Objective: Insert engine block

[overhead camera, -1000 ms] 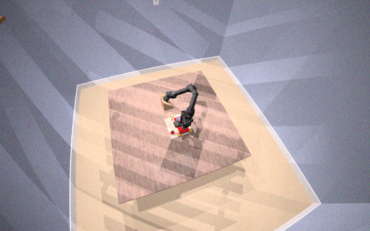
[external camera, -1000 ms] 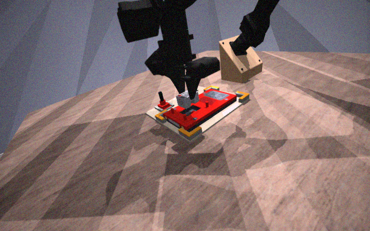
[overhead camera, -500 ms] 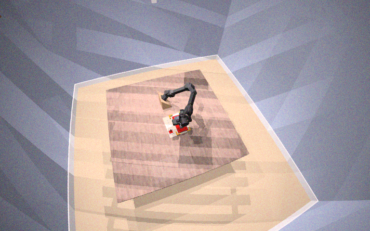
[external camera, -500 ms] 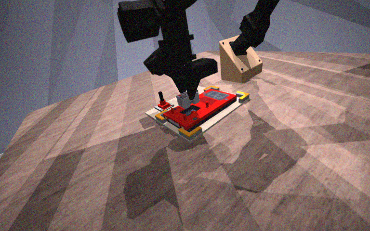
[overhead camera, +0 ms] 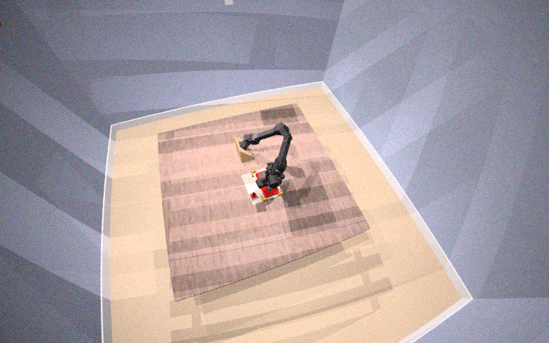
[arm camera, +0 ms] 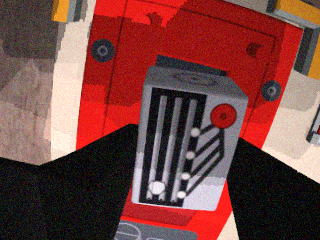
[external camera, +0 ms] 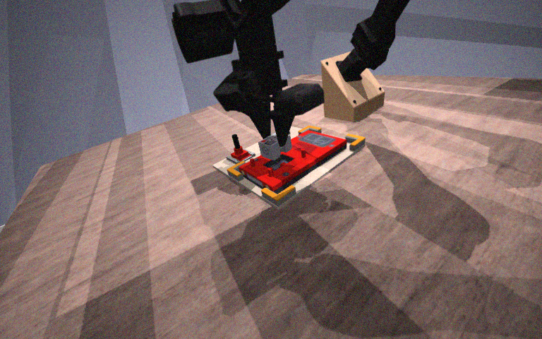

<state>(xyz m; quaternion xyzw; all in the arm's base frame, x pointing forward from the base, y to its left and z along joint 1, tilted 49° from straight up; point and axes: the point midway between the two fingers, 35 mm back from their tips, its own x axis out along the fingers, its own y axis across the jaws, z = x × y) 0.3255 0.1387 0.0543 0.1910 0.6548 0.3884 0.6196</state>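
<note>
My gripper tip is now 10 mm above the grey engine block.
</note>
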